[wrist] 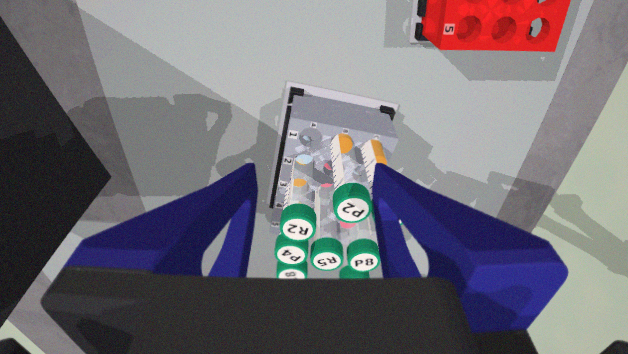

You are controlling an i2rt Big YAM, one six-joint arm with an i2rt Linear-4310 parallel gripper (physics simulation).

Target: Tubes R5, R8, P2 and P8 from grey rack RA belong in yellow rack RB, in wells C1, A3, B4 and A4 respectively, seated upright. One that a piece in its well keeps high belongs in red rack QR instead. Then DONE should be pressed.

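Places are measured from the arm's base along level axes (x left, y back, z up), in centimetres.
Pixels of known places: gripper, fingertip midpoint: (314, 176).
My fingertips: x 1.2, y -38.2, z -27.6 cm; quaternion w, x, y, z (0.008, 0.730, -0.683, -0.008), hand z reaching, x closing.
For each thing: its top centre in the pictures, then the offset to it from my fingertips. "*": a spot on its surface instead.
- grey rack RA, top centre: (327, 191) dz -11.4, dx -10.2, dy -1.7 cm
- Tube P2, surface spot: (352, 202) * dz -3.9, dx -4.7, dy -2.5 cm
- Tube R5, surface spot: (327, 254) * dz -4.0, dx -9.6, dy -1.5 cm
- tube P8, top centre: (364, 263) dz -4.0, dx -10.5, dy -4.2 cm
- partly hidden cap, surface spot: (292, 272) * dz -3.9, dx -11.9, dy +0.8 cm
- red rack QR, surface spot: (452, 44) * dz -11.5, dx +3.1, dy -9.0 cm
- Tube R2, surface spot: (298, 222) * dz -4.0, dx -6.7, dy +0.6 cm
- tube P4, surface spot: (291, 250) * dz -4.0, dx -9.4, dy +1.0 cm
- orange-tipped tube, top centre: (390, 215) dz -4.0, dx -5.7, dy -5.0 cm
The grey rack RA (345, 117) stands in the middle of the wrist view and holds several green-capped tubes. Tube P2 (352, 202) stands in column B near row 1. Tube R5 (327, 254) and tube P8 (363, 255) show by their caps, lower in view. A partly hidden cap (292, 272) reading "8" shows below P4, probably tube R8. My gripper (314, 176) is partly open and empty, its blue fingers apart on either side of the rack's tubes in view. The red rack QR (452, 44) is cut off at the top right. Yellow rack RB and DONE do not show.
Tube R2 (298, 222) and tube P4 (291, 250) stand on the left side of the grey rack. Another orange-tipped tube (378, 151) is largely hidden behind the right finger. A dark block (40, 165) fills the left edge.
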